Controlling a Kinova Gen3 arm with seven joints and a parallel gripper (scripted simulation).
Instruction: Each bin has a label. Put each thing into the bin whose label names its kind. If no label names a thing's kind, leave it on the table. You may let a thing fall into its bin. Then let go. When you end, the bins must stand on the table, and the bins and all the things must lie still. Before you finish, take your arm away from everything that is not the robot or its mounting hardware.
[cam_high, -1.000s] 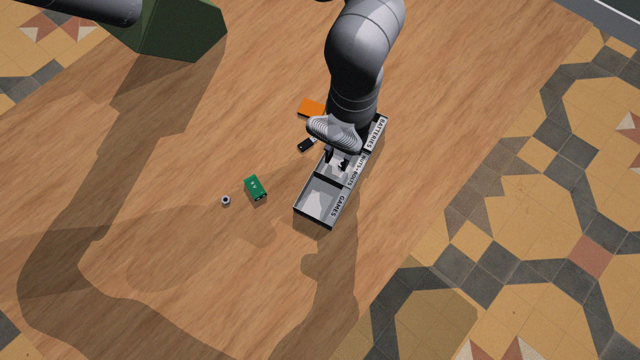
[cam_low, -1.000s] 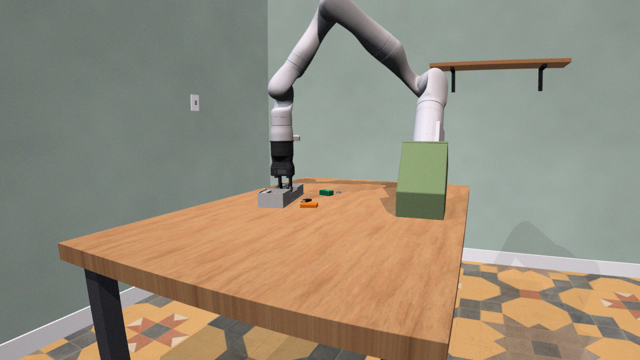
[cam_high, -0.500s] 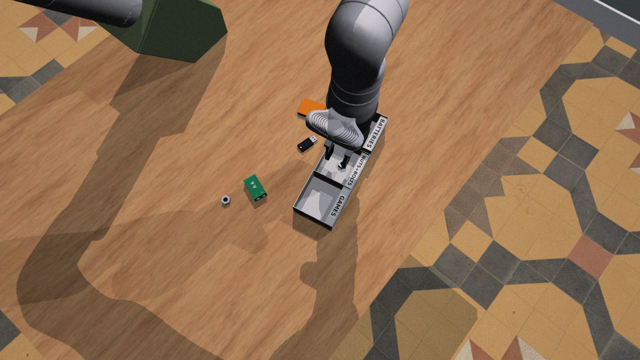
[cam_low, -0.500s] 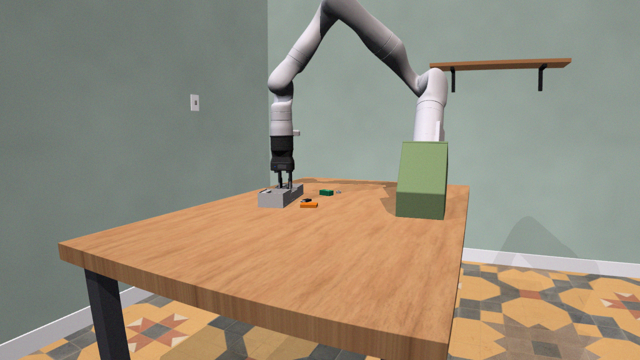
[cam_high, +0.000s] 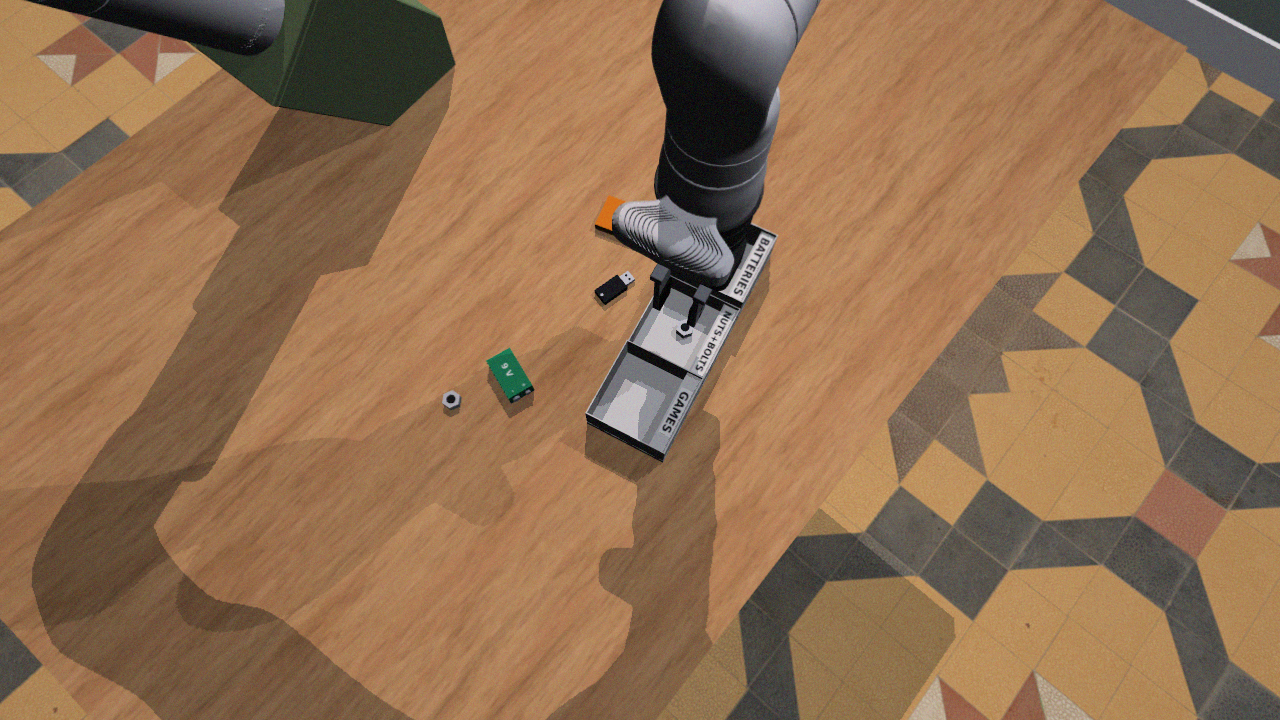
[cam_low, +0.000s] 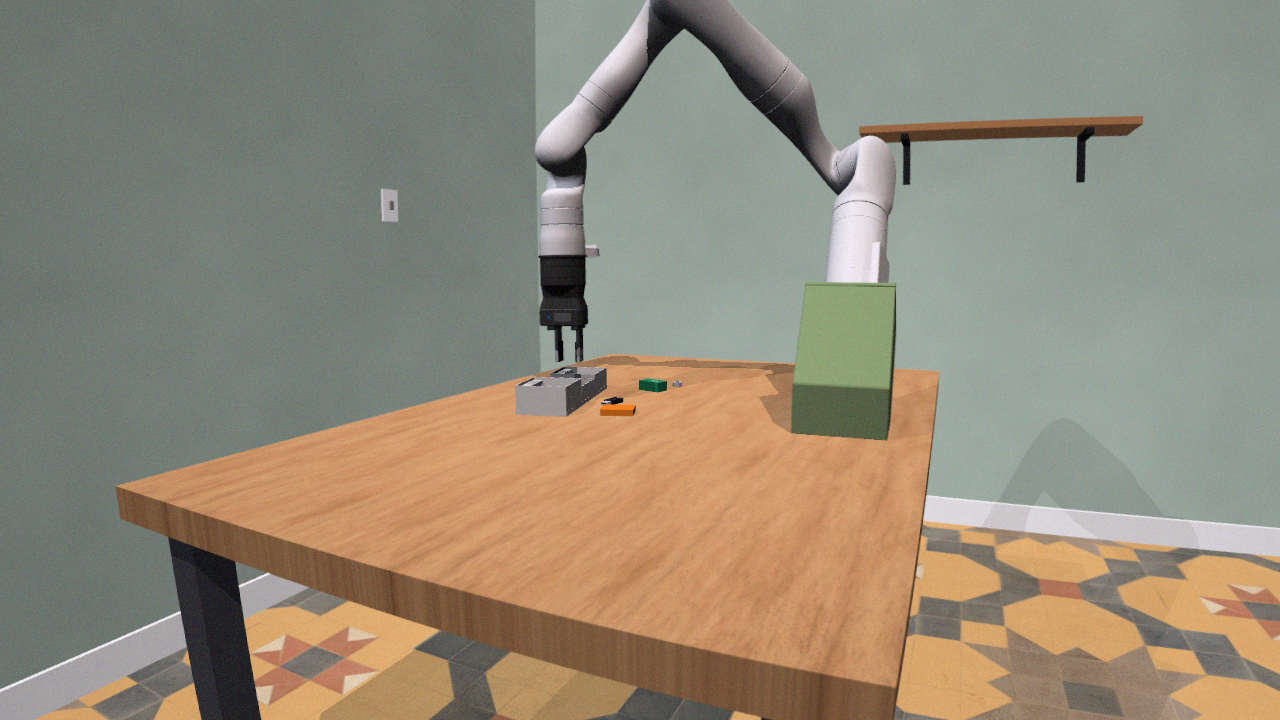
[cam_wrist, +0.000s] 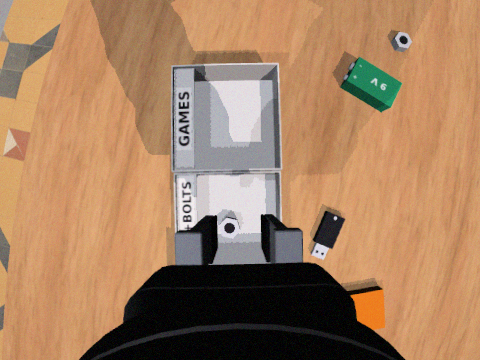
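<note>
Now: hand 6 cm above the bin row and 1 cm short of it. Also, from my hand: black USB stick: 8 cm below, 8 cm behind, 1 cm to the right; then flat orange box: 13 cm behind, 8 cm below, 4 cm to the left; then green 9 v battery: 16 cm to the right, 8 cm below, 6 cm behind.
</note>
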